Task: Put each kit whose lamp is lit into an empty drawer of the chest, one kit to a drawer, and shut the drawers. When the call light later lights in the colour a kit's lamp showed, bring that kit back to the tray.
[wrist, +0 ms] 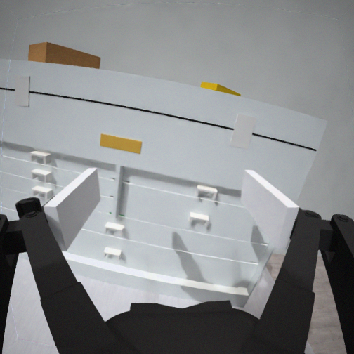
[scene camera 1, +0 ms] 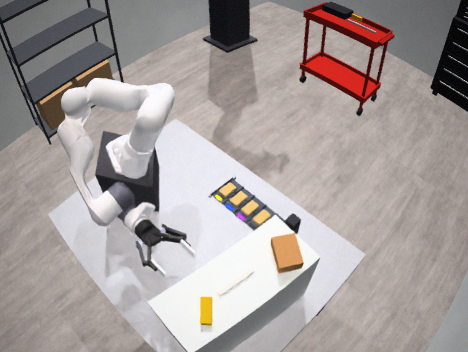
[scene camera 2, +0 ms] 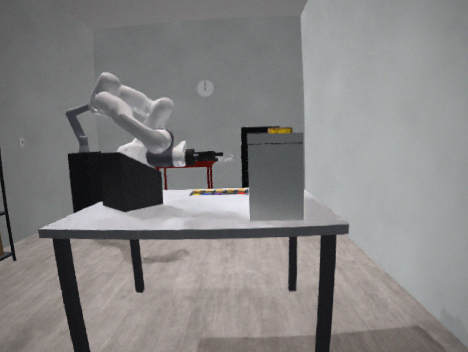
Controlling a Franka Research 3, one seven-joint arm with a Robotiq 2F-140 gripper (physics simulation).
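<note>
My gripper [scene camera 1: 179, 263] [scene camera 2: 227, 157] [wrist: 171, 184] is open and empty, in front of the chest's drawer face and apart from it. The white chest [scene camera 1: 260, 260] [scene camera 2: 276, 185] [wrist: 175, 142] has drawers with small white handles; those visible in the wrist view look shut. Several kits with tan blocks lie in a dark tray [scene camera 2: 219, 192] beside the chest in scene camera 1. Coloured lamps show there: yellow [scene camera 1: 218, 198], blue [scene camera 1: 229, 206] and magenta [scene camera 1: 241, 216]. The chest hides the tray's far end. I cannot tell which object is the call light.
On the chest top are a brown box [scene camera 1: 287, 253] [wrist: 70, 56], a yellow block [scene camera 1: 206, 310] [wrist: 218, 88] and a thin white bar [scene camera 1: 236, 283]. A small black box [scene camera 1: 293, 223] stands behind the chest's end. A red cart [scene camera 1: 340, 75] and a shelf unit stand away from the table.
</note>
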